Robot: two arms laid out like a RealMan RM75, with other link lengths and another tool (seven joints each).
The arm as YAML. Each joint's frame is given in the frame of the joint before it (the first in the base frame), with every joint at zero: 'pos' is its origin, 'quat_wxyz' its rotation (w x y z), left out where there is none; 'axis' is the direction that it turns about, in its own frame. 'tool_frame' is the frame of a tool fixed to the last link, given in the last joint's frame.
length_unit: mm
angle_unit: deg
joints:
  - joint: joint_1
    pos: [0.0, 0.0, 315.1]
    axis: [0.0, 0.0, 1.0]
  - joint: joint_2
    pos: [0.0, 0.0, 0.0]
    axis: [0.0, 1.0, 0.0]
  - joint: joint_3
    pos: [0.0, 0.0, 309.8]
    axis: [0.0, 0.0, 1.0]
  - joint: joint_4
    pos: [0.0, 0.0, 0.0]
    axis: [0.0, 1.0, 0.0]
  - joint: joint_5
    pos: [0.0, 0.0, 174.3]
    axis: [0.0, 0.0, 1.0]
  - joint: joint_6
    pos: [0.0, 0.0, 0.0]
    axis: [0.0, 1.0, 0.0]
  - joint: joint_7
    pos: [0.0, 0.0, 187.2]
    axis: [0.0, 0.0, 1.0]
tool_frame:
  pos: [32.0, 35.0, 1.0]
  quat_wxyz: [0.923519, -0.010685, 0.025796, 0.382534]
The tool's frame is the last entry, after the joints.
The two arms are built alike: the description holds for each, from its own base.
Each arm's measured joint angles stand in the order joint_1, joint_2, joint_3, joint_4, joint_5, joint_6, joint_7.
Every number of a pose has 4 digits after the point. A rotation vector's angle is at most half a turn.
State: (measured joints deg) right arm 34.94 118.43 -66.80 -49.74 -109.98 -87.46 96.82; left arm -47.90 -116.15 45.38 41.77 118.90 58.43 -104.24
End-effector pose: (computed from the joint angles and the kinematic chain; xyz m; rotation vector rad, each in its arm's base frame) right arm 0.2226 0.2942 -0.0284 2.5611 -1.5584 -0.3226; left arm -0.1516 0.4856 0.0542 -2.3983 0.2771 -0.1923
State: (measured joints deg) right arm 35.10 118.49 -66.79 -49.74 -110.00 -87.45 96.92; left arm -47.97 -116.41 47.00 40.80 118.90 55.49 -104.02
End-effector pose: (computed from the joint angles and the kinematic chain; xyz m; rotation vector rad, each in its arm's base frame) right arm 0.2215 0.2946 -0.0288 2.5608 -1.5566 -0.3226; left arm -0.1551 0.4889 0.0477 -2.3884 0.2739 -0.1549
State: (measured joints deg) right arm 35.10 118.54 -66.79 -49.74 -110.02 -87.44 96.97; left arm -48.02 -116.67 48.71 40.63 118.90 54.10 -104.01
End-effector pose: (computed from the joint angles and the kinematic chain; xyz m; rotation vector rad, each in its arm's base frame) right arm 0.2213 0.2945 -0.0291 2.5595 -1.5575 -0.3226; left arm -0.1548 0.4888 0.0416 -2.3917 0.2889 -0.1320
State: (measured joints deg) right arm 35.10 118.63 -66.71 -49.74 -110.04 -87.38 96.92; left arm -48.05 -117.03 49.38 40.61 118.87 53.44 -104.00
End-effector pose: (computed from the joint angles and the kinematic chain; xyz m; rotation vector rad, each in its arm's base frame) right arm 0.2209 0.2946 -0.0296 2.5596 -1.5575 -0.3254; left arm -0.1536 0.4883 0.0375 -2.3932 0.2938 -0.1268
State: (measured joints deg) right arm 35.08 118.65 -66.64 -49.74 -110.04 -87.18 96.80; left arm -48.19 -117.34 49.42 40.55 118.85 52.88 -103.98
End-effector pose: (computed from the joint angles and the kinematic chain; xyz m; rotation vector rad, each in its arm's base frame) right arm 0.2211 0.2953 -0.0297 2.5630 -1.5584 -0.3295; left arm -0.1522 0.4889 0.0355 -2.3892 0.2921 -0.1276
